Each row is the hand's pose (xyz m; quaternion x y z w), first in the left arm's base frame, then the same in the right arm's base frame.
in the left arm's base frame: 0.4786 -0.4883 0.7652 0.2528 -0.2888 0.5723 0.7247
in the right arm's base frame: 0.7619 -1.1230 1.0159 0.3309 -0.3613 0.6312 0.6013
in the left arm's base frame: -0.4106 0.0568 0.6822 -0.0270 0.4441 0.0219 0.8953
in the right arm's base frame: -0.2227 -0.7813 0.9229 0.0205 0.3795 0.1751 0.9082
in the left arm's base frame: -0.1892 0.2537 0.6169 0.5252 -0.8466 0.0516 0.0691
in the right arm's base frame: -0.0513 -0.5312 0.9318 -0.6215 0.7820 0.0055 0.0464
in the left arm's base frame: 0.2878 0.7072 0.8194 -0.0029 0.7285 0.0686 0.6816
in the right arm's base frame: 0.2804 -0.0450 1.2894 -0.0159 0.6697 0.2293 0.7062
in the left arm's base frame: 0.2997 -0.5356 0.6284 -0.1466 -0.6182 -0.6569 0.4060
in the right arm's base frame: 0.6128 -1.1747 0.8483 0.0122 -0.5761 -0.6773 0.4574
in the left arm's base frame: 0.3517 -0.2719 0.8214 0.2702 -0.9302 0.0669 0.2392
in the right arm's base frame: 0.5814 -0.9589 1.0972 0.3984 -0.9060 0.0053 0.1431
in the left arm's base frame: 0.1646 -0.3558 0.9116 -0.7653 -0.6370 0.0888 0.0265
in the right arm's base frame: 0.4133 -1.1004 1.1406 -0.6812 -0.7289 -0.0256 0.0644
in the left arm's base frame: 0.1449 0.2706 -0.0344 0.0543 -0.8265 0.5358 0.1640
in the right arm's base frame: 0.3249 -0.2892 0.3521 0.1377 -0.8774 0.4574 0.0442
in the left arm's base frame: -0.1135 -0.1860 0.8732 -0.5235 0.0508 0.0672 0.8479
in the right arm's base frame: 0.1066 -0.9913 1.0994 -0.4303 -0.0685 0.1409 0.8890
